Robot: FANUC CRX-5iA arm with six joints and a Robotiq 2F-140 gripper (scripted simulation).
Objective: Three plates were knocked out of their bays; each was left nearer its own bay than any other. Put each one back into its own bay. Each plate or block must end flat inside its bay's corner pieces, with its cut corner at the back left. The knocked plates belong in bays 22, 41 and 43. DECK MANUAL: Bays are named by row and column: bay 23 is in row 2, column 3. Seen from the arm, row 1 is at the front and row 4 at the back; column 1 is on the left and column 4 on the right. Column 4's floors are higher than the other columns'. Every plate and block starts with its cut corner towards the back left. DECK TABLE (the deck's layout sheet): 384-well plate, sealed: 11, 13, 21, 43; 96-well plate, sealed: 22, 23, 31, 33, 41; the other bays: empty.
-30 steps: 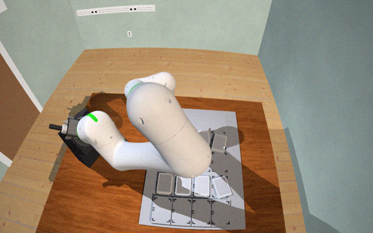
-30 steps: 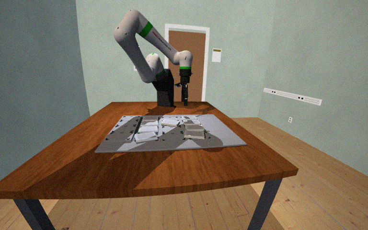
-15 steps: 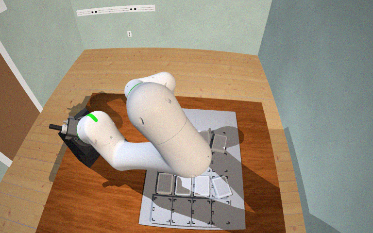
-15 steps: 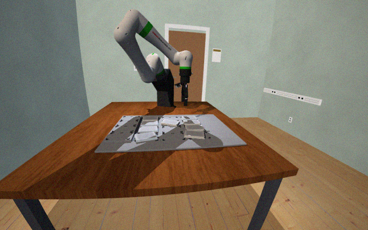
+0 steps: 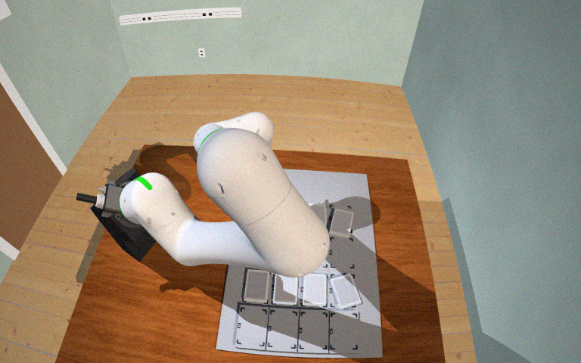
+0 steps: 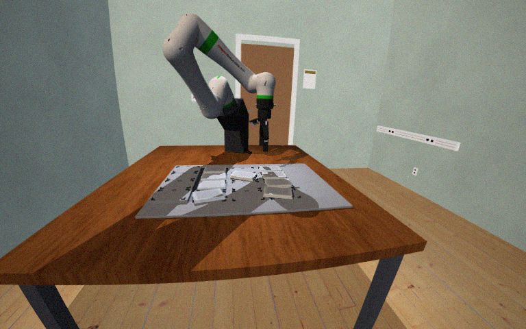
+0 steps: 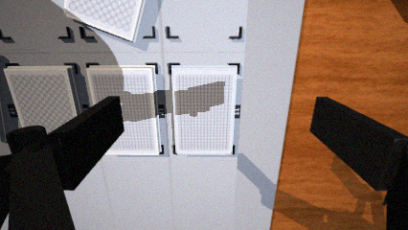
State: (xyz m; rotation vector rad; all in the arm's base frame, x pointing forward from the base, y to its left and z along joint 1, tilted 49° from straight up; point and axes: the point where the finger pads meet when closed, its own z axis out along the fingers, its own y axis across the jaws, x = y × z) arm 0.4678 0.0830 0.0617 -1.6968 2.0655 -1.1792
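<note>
My hand is 8 cm past the bay label 12, 9 cm to the left of it and 14 cm above it.
</note>
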